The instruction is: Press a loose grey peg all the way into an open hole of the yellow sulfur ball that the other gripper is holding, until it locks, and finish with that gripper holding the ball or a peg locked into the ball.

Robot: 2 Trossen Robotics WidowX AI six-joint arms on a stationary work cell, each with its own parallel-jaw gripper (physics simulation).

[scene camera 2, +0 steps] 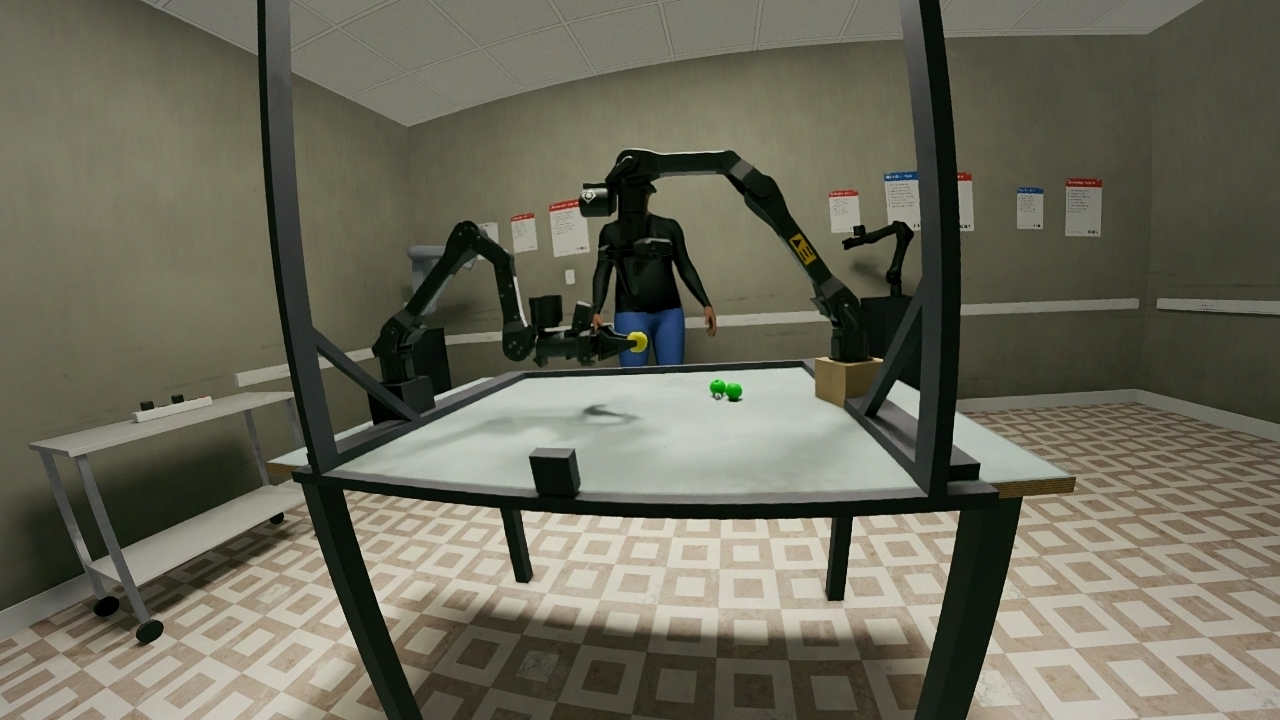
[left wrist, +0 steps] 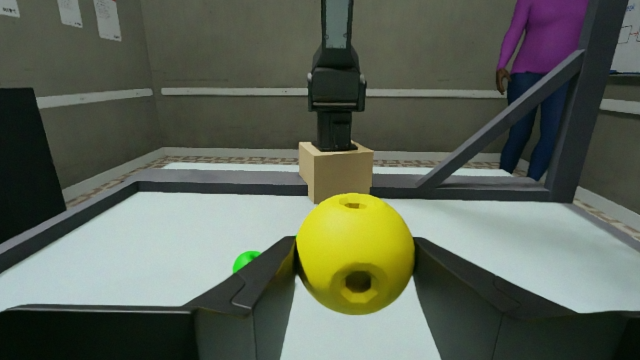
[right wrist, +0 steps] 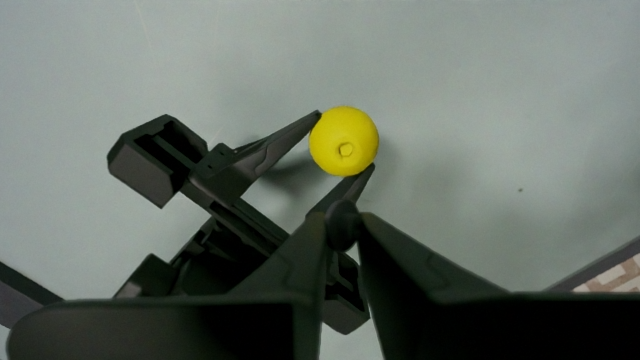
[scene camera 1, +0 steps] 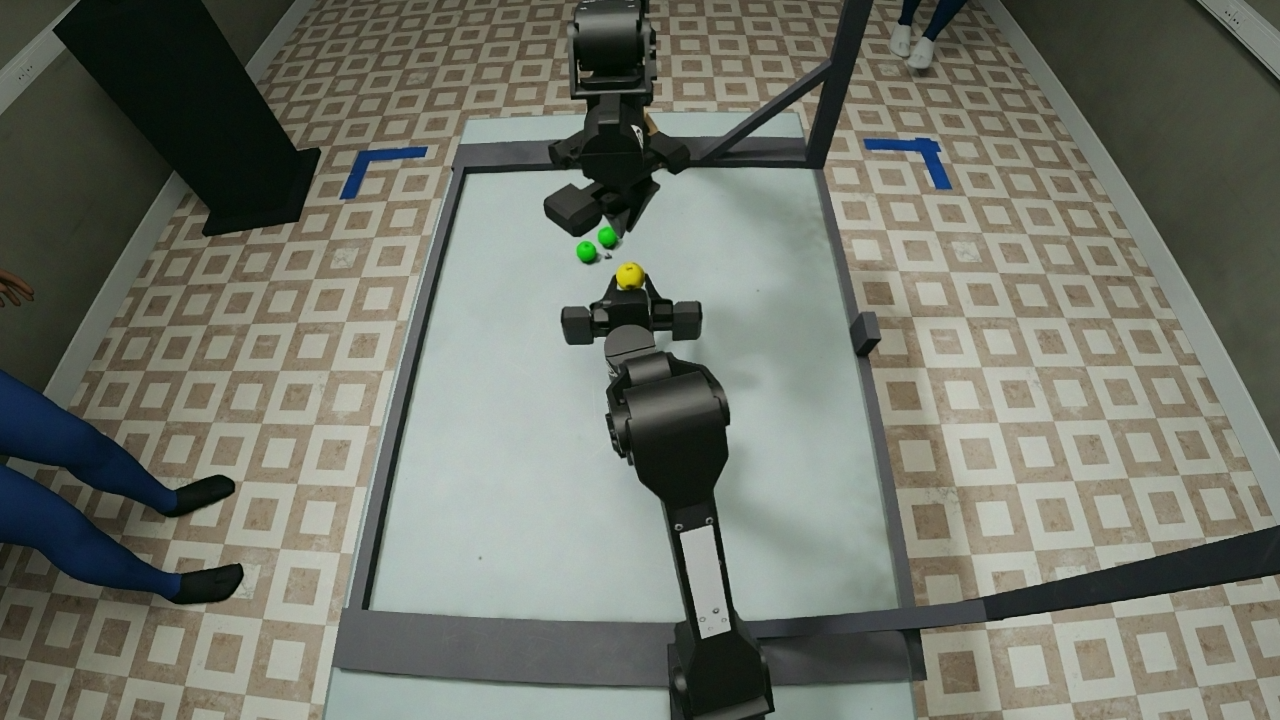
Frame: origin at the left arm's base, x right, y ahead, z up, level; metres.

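Seen in the pictures: left gripper, fingertip midpoint: (scene camera 2: 638, 342) (left wrist: 353, 248) (right wrist: 347, 138) (scene camera 1: 630, 275); right gripper, fingertip midpoint: (scene camera 2: 632, 294) (right wrist: 340, 224) (scene camera 1: 623, 233); left arm's base at its link origin: (scene camera 2: 398, 380) (scene camera 1: 716, 688); right arm's base at its link origin: (scene camera 2: 850, 359) (left wrist: 333, 146).
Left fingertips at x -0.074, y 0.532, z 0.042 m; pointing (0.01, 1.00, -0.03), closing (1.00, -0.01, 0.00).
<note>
Offsets run from my left fingertips to a thing's top centre.
My left gripper (scene camera 1: 630, 282) (left wrist: 353, 248) is shut on the yellow sulfur ball @[dy -0.003, dx +0.000, dz +0.020 m] (scene camera 1: 630, 274) (scene camera 2: 637, 342) (left wrist: 355, 230) (right wrist: 350, 125), held above the table. In the left wrist view one open hole is on top of the ball and another faces the camera. The right wrist view also shows an open hole. My right gripper (scene camera 1: 623, 229) (right wrist: 340, 224) points down, higher than the ball and apart from it, shut on a dark grey peg @[dy -0.002, dx -0.007, dz +0.109 m] (right wrist: 342, 220) seen nearly end-on. The peg is hard to make out in the scene views.
Two green balls @[dy +0.154, dx -0.080, dz -0.101 m] (scene camera 1: 586, 251) @[dy +0.186, dx -0.041, dz -0.101 m] (scene camera 1: 607, 237) (scene camera 2: 717, 386) (scene camera 2: 733, 392) lie on the table, with small grey pieces @[dy +0.153, dx -0.045, dz -0.124 m] (scene camera 1: 607, 257) beside them. A dark frame (scene camera 1: 501, 646) borders the table. A wooden block @[dy +0.416, dx +0.008, dz -0.057 m] (scene camera 2: 841, 379) (left wrist: 340, 175) carries the right arm. A black block @[dy -0.053, dx +0.369, dz -0.080 m] (scene camera 1: 864, 333) (scene camera 2: 554, 471) sits on the frame.
</note>
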